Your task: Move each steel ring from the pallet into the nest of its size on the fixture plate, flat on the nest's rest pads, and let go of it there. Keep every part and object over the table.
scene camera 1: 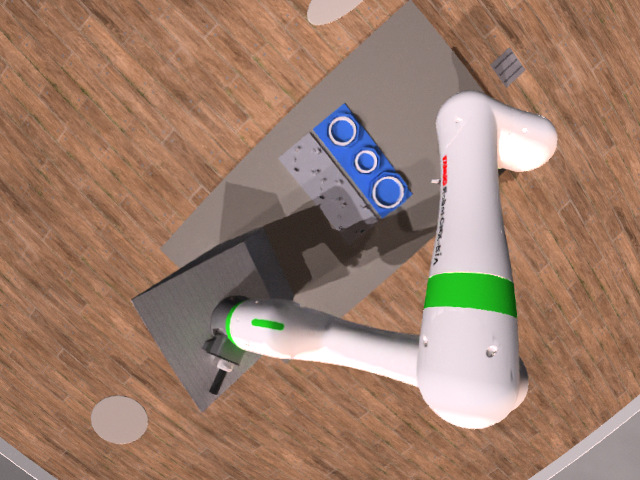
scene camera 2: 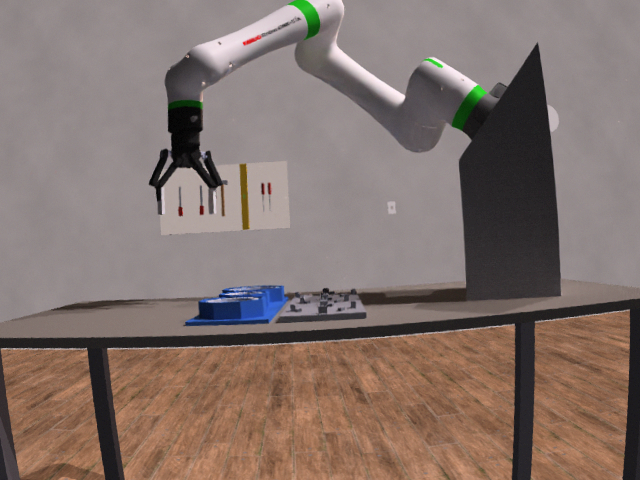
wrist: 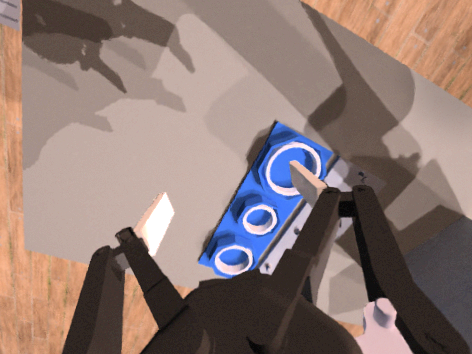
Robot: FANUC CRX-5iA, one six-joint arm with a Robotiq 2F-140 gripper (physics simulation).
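Pixels of known places: gripper, fingertip midpoint: (scene camera 2: 187, 213) (wrist: 229, 188); arm's base, link origin: (scene camera 1: 235, 321) (scene camera 2: 494, 125).
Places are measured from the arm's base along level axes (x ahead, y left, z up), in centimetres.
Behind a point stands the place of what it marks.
Observation:
The blue pallet (scene camera 1: 345, 109) {x 76.2, y -2.7, z -40.8 cm} (scene camera 2: 227, 322) {x 70.8, y 2.3, z -41.1 cm} (wrist: 281, 129) {x 57.3, y -41.2, z -40.7 cm} lies on the table with three rings flat in its raised pockets: the large ring (scene camera 1: 388, 207) {x 49.0, y -35.1, z -37.6 cm} (wrist: 295, 144) {x 54.8, y -38.4, z -37.7 cm} at one end, the small ring (scene camera 1: 366, 171) {x 57.7, y -20.5, z -37.7 cm} (wrist: 259, 232) {x 61.0, y -15.1, z -37.6 cm} in the middle, and the medium ring (scene camera 1: 342, 144) {x 62.9, y -7.5, z -37.7 cm} (wrist: 217, 259) {x 72.1, y -6.0, z -37.6 cm} at the other end. The grey fixture plate (scene camera 1: 307, 175) {x 46.3, y -0.1, z -40.3 cm} (scene camera 2: 330, 316) {x 53.5, y 10.5, z -40.7 cm} lies right beside the pallet; its small pads and pins show, with no ring on it. My gripper (scene camera 2: 186, 212) {x 69.5, y -37.6, z -17.9 cm} (wrist: 229, 188) {x 69.5, y -37.6, z -17.9 cm} is open and empty, pointing down high above the table. In scene camera 1 the arm mostly hides it.
A tall dark pedestal (scene camera 1: 191, 289) {x 6.8, y 13.3, z 4.9 cm} (scene camera 2: 509, 222) {x 12.0, y 15.1, z -25.1 cm} carries the arm at one end of the table (scene camera 1: 392, 56) {x 103.5, y -10.4, z -41.5 cm} (scene camera 2: 413, 310) {x 35.5, y 10.9, z -41.5 cm}, beyond the fixture plate. A tool board (scene camera 2: 276, 196) hangs on the wall behind. Arm shadows fall across part of the fixture plate and table.

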